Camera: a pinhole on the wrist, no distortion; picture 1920 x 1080 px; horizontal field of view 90.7 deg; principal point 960.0 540.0 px. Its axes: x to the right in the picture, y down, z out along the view. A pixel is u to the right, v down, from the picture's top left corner.
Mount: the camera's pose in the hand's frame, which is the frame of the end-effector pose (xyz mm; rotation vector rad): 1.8 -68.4 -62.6 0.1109 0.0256 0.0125
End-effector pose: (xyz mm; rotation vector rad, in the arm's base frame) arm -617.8 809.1 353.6 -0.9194 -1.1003 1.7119
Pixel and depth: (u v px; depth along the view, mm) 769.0 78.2 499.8
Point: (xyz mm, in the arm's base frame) -855.7 696.6 843.4
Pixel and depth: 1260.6 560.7 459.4
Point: -994.0 869.8 565.2
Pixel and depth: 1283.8 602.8 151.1
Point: -695.2 854.1 445.4
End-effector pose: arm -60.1 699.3 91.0 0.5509 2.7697 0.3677
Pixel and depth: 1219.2 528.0 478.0
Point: -94.8 723.5 -358.2
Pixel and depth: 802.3 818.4 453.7
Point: 133.8 761.9 -264.7
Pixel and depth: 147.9 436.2 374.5
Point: 264.7 495.0 -173.3
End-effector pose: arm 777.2 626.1 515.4 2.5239 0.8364 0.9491
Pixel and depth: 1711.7 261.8 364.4
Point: 1064.1 953.6 359.5
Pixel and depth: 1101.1 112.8 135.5
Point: 778.0 748.8 412.9
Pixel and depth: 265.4 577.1 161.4
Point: 744.2 611.2 347.4
